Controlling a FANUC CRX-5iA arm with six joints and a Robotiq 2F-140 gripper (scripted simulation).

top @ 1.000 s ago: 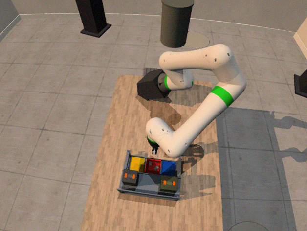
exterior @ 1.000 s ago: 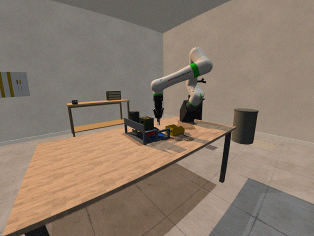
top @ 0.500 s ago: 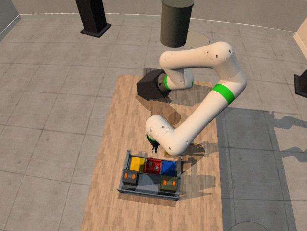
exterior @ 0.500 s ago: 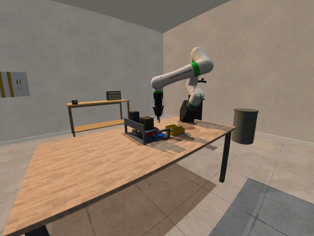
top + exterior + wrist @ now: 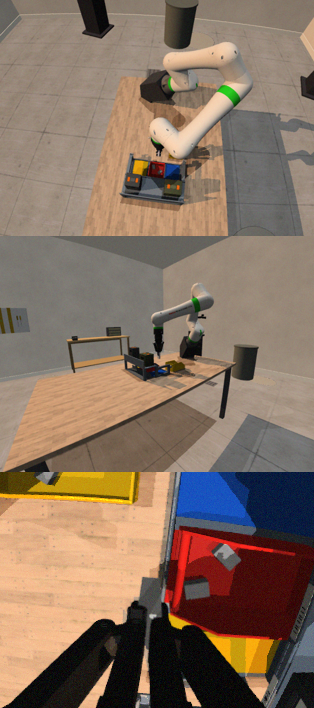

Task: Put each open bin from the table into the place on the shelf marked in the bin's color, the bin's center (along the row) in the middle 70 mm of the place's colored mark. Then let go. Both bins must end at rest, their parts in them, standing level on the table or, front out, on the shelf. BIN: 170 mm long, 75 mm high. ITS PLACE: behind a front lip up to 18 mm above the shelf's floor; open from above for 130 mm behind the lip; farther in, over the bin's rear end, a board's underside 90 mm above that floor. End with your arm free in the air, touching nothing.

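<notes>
Right now the yellow bin is 140 mm behind my hand, 100 mm below it and 90 mm to the left of it. From my hand the other things lie so: blue-marked place: 130 mm to the left, 130 mm below, 80 mm ahead; then red bin: 110 mm ahead, 90 mm below, 30 mm to the left; then red mark: 130 mm below, 110 mm ahead, 30 mm to the left.
</notes>
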